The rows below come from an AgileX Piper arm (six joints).
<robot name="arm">
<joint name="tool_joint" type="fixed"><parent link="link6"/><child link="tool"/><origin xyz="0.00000 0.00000 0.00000"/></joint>
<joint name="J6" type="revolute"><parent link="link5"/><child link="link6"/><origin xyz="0.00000 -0.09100 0.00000" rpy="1.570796 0.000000 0.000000"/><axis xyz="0 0 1"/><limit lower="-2.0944" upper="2.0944"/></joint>
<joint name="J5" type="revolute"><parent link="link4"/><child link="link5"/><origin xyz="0.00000 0.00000 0.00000" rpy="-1.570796 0.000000 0.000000"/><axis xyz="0 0 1"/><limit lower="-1.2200" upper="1.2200"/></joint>
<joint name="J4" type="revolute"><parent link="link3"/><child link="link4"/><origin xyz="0.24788 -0.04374 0.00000" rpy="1.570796 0.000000 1.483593"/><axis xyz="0 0 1"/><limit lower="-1.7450" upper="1.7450"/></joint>
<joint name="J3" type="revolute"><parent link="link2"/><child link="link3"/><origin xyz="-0.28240 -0.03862 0.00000"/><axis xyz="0 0 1"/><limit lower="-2.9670" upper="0.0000"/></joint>
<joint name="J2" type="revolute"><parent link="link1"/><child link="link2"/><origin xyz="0.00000 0.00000 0.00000" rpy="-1.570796 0.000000 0.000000"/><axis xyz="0 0 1"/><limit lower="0.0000" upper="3.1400"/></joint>
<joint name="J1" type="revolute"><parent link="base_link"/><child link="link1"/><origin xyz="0.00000 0.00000 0.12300"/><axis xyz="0 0 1"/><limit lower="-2.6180" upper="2.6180"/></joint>
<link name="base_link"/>
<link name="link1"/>
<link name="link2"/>
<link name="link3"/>
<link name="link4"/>
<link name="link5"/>
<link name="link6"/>
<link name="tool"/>
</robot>
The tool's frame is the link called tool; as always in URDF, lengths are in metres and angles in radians.
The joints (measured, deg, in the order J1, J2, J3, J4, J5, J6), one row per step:
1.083, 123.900, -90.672, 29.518, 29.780, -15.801
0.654, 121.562, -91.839, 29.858, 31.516, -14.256
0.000, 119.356, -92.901, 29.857, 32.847, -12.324
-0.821, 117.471, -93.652, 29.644, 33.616, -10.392
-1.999, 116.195, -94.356, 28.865, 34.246, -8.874
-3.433, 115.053, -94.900, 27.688, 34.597, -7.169
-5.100, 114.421, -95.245, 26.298, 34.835, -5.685
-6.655, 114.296, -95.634, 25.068, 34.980, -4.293
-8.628, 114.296, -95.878, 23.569, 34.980, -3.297
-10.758, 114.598, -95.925, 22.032, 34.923, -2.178
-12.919, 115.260, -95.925, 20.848, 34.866, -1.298
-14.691, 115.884, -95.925, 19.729, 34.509, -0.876
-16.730, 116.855, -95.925, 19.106, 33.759, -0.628
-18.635, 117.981, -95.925, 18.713, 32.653, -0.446
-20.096, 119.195, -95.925, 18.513, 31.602, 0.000
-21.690, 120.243, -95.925, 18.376, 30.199, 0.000
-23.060, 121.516, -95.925, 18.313, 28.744, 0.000
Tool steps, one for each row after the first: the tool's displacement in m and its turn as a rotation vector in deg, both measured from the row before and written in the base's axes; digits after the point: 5 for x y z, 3 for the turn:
-0.00078, -0.00213, 0.02397, 1.597, -1.583, -1.016
-0.00158, -0.00448, 0.02255, 1.422, -1.593, -1.506
-0.00212, -0.00634, 0.01863, 1.122, -1.451, -1.809
-0.00162, -0.00973, 0.01326, 0.300, -1.024, -1.736
-0.00196, -0.01224, 0.01137, -0.011, -0.921, -2.153
-0.00166, -0.01434, 0.00619, -0.355, -0.356, -2.248
-0.00066, -0.01345, 0.00251, -0.246, -0.013, -2.170
-0.00125, -0.01713, 0.00077, -0.780, 0.096, -2.319
-0.00163, -0.01849, -0.00265, -0.660, 0.570, -2.581
-0.00159, -0.01857, -0.00568, -0.392, 0.892, -2.524
-0.00146, -0.01559, -0.00506, -0.722, 0.561, -1.914
-0.00132, -0.01779, -0.00738, -0.401, 0.435, -2.295
-0.00109, -0.01691, -0.00829, -0.308, 0.216, -2.271
-0.00053, -0.01328, -0.00909, 0.097, 0.277, -2.049
-0.00137, -0.01446, -0.00742, -0.356, -0.167, -1.970
-0.00088, -0.01282, -0.00930, -0.240, -0.018, -1.779

